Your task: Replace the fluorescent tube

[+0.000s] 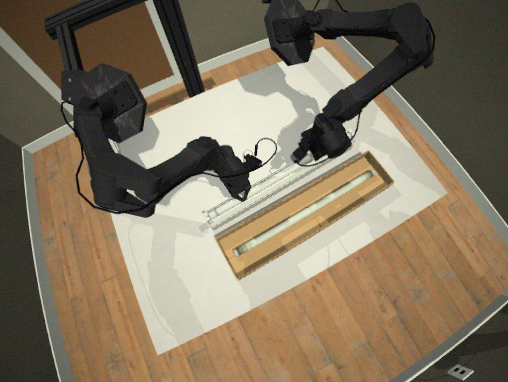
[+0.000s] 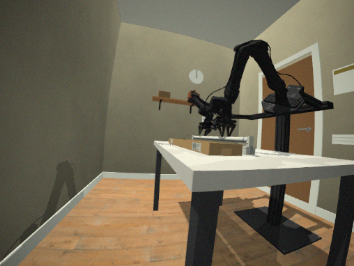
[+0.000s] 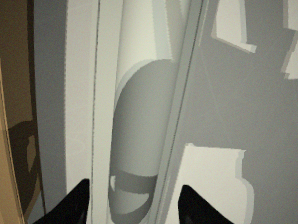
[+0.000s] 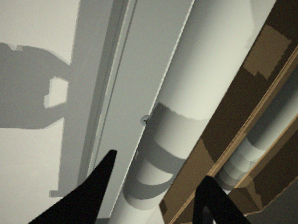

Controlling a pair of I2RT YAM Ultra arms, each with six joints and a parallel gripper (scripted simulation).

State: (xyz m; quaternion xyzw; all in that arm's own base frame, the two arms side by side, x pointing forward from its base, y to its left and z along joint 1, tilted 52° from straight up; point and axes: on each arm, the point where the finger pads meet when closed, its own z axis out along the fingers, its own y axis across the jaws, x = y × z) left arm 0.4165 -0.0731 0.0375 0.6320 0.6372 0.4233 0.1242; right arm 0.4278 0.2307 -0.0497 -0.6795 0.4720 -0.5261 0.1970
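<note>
Now: the LED tube 10 mm ahead of my left hand, 120 mm to the right of it and 20 mm below it. Round my left hand: brown carton 160 mm ahead, 100 mm to the right, 60 mm below; old fluorescent tube 160 mm ahead, 100 mm to the right, 70 mm below.
</note>
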